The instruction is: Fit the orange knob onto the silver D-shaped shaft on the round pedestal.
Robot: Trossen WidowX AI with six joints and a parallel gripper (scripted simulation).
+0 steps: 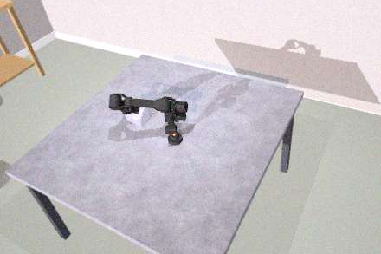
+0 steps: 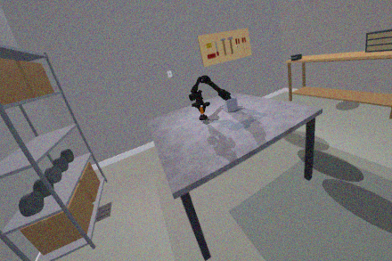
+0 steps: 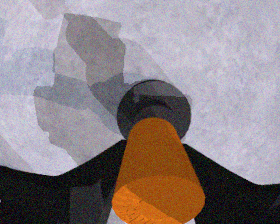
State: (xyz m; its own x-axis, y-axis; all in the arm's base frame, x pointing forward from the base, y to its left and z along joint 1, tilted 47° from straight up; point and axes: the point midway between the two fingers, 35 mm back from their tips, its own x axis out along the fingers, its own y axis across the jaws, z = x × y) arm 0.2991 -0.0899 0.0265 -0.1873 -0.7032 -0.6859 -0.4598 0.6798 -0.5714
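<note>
Right now my gripper tip is 30 mm below the orange knob. From my gripper tip the other things lie so: dark round pedestal 40 mm below, 10 mm ahead.
</note>
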